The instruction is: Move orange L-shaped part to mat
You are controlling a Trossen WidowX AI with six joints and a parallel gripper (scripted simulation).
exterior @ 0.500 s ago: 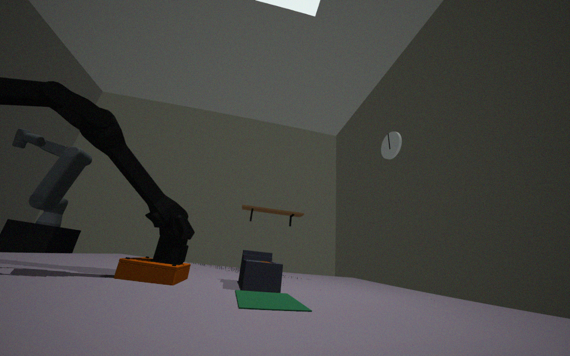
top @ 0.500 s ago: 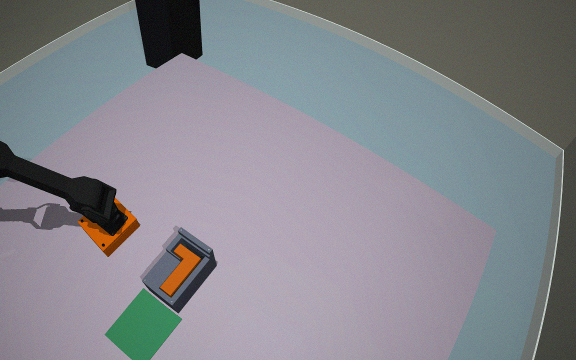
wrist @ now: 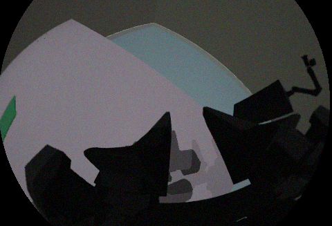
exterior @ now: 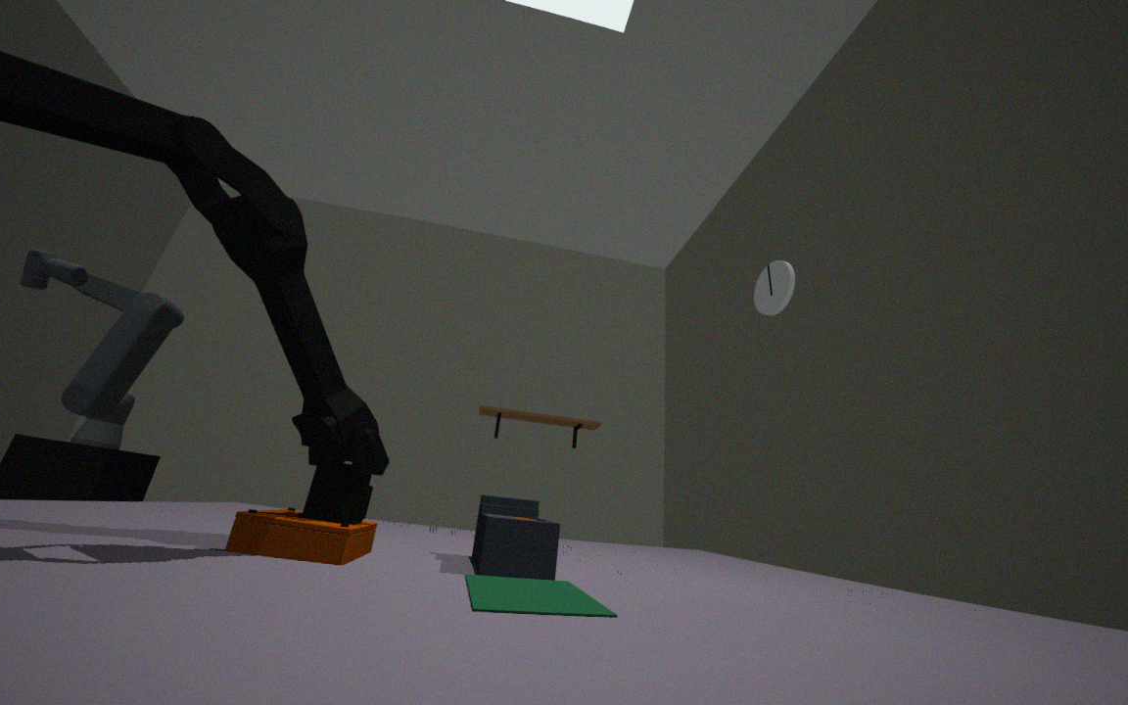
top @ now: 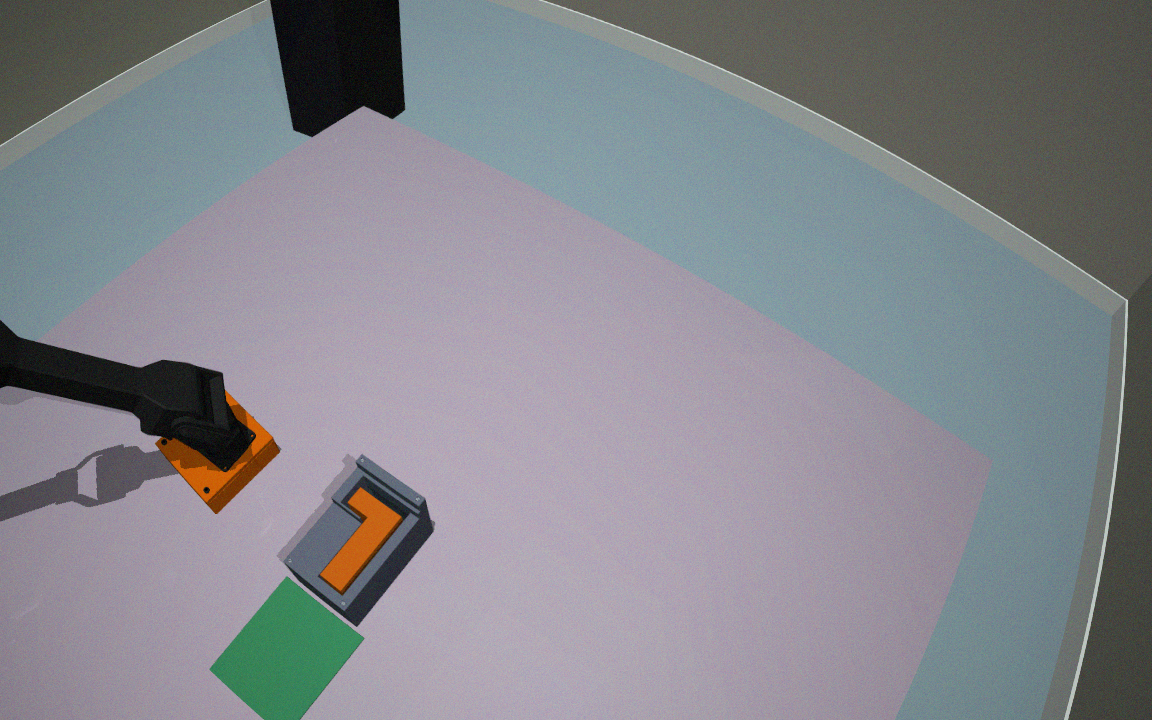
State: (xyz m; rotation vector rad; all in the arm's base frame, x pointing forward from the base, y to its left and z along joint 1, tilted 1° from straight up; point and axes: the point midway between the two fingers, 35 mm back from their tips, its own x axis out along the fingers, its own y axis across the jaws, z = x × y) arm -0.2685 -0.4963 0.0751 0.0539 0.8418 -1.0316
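Right now the orange L-shaped part is 490 mm ahead of my gripper tip, 530 mm to the left of it and 40 mm below it. From my gripper tip the other things lie so: green mat: 480 mm ahead, 360 mm to the left, 110 mm below.
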